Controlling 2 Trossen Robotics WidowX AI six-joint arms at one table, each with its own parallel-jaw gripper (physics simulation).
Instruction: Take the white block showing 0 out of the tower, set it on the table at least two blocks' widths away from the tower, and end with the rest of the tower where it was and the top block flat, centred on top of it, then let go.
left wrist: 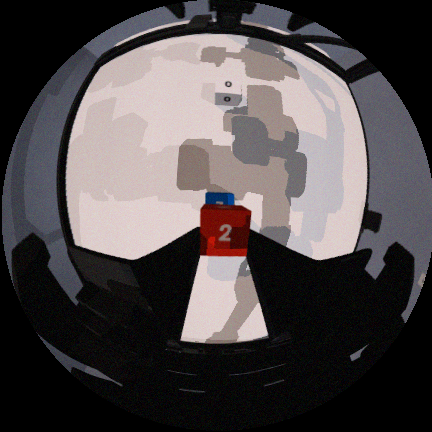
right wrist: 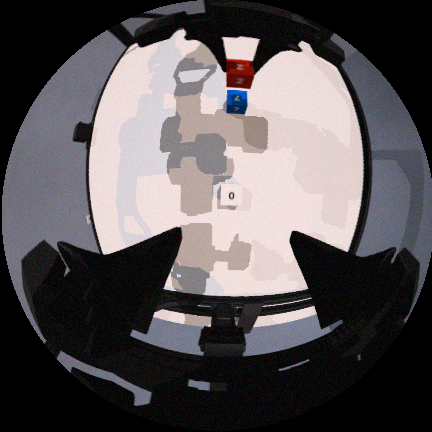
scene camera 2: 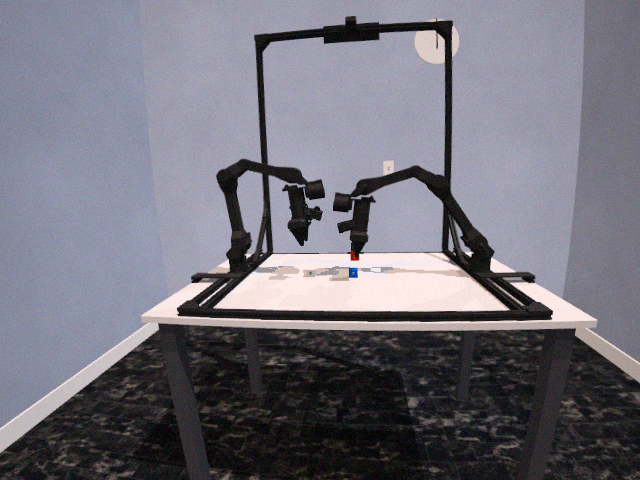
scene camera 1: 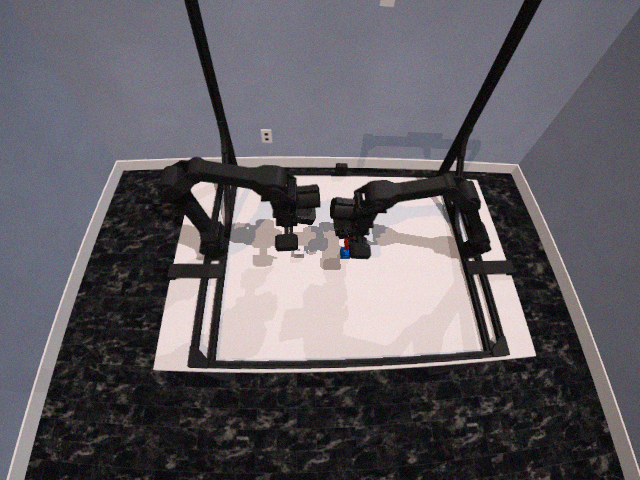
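There's a red block showing 2 that I can see, and I can see my left gripper and my right gripper as well. My left gripper also shows in the left wrist view, in the right wrist view and in scene camera 2. As for my right gripper, it also shows in the right wrist view and in scene camera 2.
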